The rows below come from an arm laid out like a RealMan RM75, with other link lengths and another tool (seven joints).
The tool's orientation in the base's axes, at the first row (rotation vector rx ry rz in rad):
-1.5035, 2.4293, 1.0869
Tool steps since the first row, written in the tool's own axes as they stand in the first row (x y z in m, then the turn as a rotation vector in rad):
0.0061, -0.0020, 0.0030, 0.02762, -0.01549, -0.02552
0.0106, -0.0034, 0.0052, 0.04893, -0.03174, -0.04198
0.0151, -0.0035, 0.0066, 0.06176, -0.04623, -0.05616
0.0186, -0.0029, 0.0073, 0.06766, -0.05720, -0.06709
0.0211, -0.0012, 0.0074, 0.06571, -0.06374, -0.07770
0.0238, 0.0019, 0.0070, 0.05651, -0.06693, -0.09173
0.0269, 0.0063, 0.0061, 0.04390, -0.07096, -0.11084
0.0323, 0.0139, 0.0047, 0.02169, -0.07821, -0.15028
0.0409, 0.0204, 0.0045, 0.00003, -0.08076, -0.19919
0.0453, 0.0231, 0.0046, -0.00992, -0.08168, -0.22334
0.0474, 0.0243, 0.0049, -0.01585, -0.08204, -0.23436
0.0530, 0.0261, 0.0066, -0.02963, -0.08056, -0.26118
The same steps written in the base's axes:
-0.0024, -0.0033, -0.0058, 0.00557, -0.04028, -0.00061
-0.0042, -0.0057, -0.0101, 0.01244, -0.07054, -0.00573
-0.0068, -0.0083, -0.0130, 0.02159, -0.09259, -0.00810
-0.0093, -0.0103, -0.0147, 0.03053, -0.10655, -0.00816
-0.0119, -0.0117, -0.0149, 0.03982, -0.11324, -0.00287
-0.0157, -0.0131, -0.0141, 0.05109, -0.11568, 0.00974
-0.0206, -0.0148, -0.0125, 0.06621, -0.11887, 0.02710
-0.0292, -0.0177, -0.0097, 0.09460, -0.12802, 0.06191
-0.0388, -0.0226, -0.0097, 0.12157, -0.14208, 0.10599
-0.0433, -0.0251, -0.0102, 0.13423, -0.14949, 0.12762
-0.0454, -0.0262, -0.0107, 0.14067, -0.15181, 0.13810
-0.0502, -0.0289, -0.0134, 0.15411, -0.15733, 0.16457

